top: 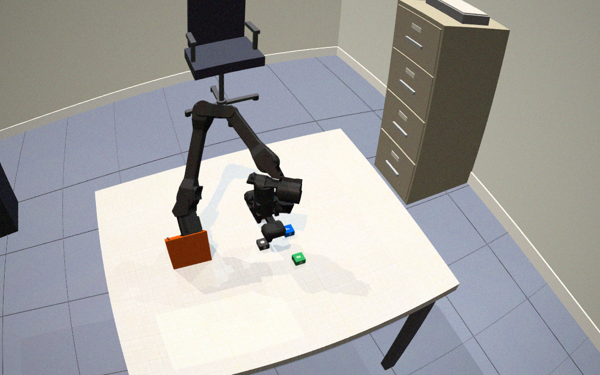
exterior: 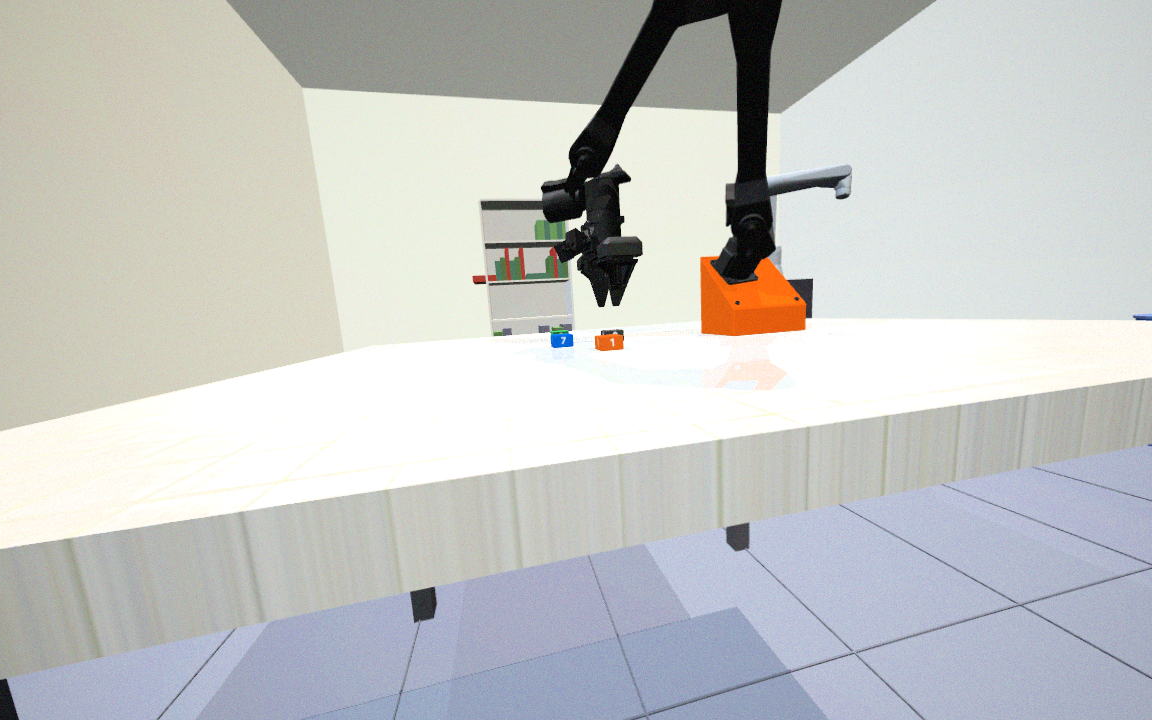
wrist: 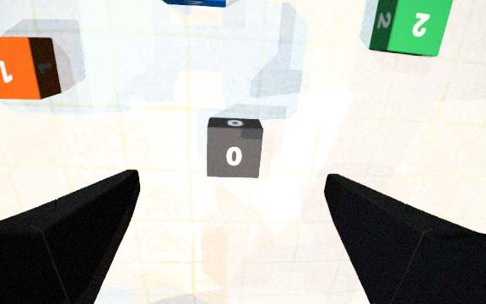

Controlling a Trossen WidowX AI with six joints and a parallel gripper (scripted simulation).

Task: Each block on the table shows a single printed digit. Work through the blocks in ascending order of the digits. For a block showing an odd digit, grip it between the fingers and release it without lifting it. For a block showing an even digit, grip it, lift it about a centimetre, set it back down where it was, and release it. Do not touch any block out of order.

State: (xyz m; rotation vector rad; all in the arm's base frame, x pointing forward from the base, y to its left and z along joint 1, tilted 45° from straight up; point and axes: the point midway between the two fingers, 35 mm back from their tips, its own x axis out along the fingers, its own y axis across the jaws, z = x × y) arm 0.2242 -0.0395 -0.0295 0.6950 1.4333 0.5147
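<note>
Now: gripper tip 120 mm to the right of the orange block, 50 mm short of it and 50 mm above it. The rest, counted from my gripper tip: green block 100 mm to the right, 60 mm ahead, 50 mm below; then blue block 90 mm ahead, 50 mm below, 10 mm to the left.
</note>
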